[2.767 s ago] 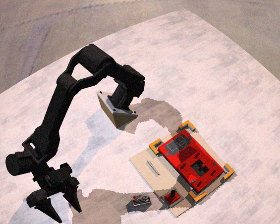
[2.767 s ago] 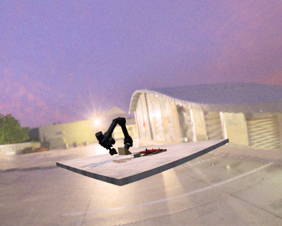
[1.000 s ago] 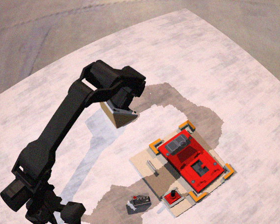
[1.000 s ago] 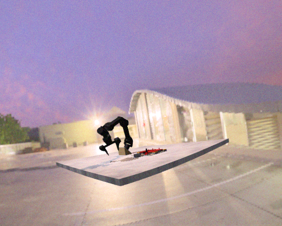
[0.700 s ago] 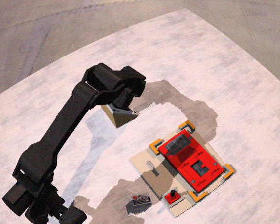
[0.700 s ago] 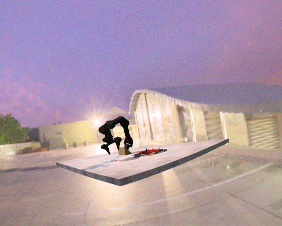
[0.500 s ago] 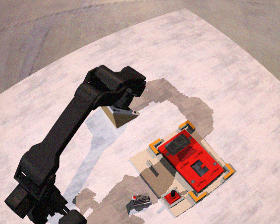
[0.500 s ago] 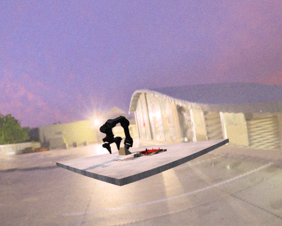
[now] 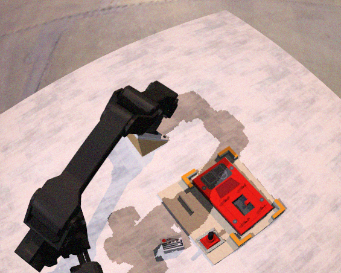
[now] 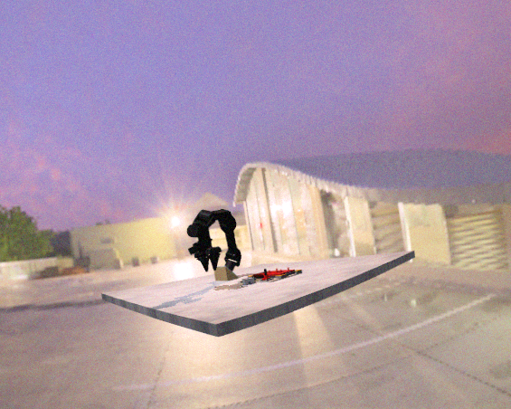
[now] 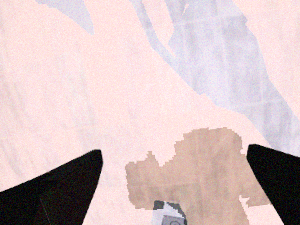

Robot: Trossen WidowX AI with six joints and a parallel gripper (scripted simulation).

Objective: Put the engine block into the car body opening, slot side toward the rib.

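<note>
My gripper tip is now 18 cm to the right of the grey engine block, 8 cm above it and 2 cm short of it.
</note>
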